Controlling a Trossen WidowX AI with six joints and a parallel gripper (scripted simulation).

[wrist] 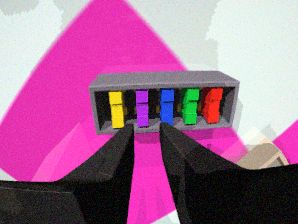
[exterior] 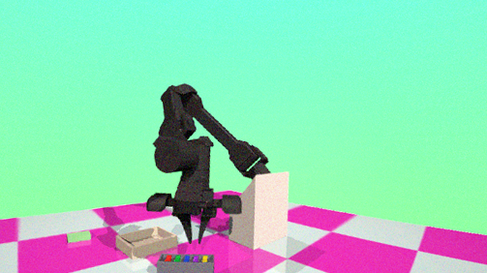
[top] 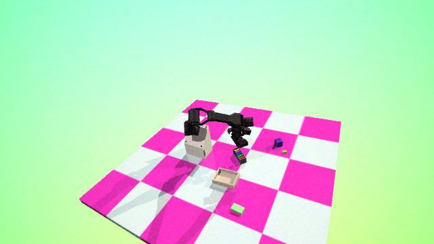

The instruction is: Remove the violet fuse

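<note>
Right now the violet fuse is 5 cm below my gripper tip. Also, from my gripper tip: beige tray 1 cm ahead, 21 cm to the right, 7 cm below.
</note>
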